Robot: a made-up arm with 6 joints.
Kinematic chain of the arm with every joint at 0, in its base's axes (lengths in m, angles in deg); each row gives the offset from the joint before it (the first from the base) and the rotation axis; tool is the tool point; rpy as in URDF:
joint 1: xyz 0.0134 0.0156 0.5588 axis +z
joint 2: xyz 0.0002 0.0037 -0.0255 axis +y
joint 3: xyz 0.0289 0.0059 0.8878 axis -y
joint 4: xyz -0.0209 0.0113 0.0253 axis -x
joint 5: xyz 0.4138 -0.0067 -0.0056 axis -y
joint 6: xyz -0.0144 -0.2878 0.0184 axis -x
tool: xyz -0.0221 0.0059 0.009 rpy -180 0 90
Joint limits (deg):
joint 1: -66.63..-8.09
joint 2: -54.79..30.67
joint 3: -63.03..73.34
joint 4: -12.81..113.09
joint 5: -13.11..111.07
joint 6: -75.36..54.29
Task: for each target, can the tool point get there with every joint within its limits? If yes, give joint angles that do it. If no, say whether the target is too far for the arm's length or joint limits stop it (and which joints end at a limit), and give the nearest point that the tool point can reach.
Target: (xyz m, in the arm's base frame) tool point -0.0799 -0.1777 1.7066
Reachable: yes | joints -19.14 -19.64 3.91 32.41 -0.31 -20.99
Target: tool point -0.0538 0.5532 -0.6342
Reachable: no: joint limits stop it (at a limit: joint 1, joint 2, joint 3, joint 4, joint 5) | nearest point -0.3573 0.2326 0.9267 | short by 1.622 m
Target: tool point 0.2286 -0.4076 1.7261
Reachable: yes | joints -31.79 14.47 58.05 22.42 26.69 -11.29
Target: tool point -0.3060 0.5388 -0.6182
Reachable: no: joint limits stop it (at a limit: joint 1, joint 2, joint 3, joint 4, joint 5) | nearest point -0.3609 0.2308 0.9259 | short by 1.576 m
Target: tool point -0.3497 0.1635 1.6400
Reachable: yes | joints -15.67 -42.16 -16.91 94.32 22.83 28.10
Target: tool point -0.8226 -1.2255 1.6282
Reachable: no: too far | nearest point 0.0462 -0.7782 1.5590 | short by 0.980 m
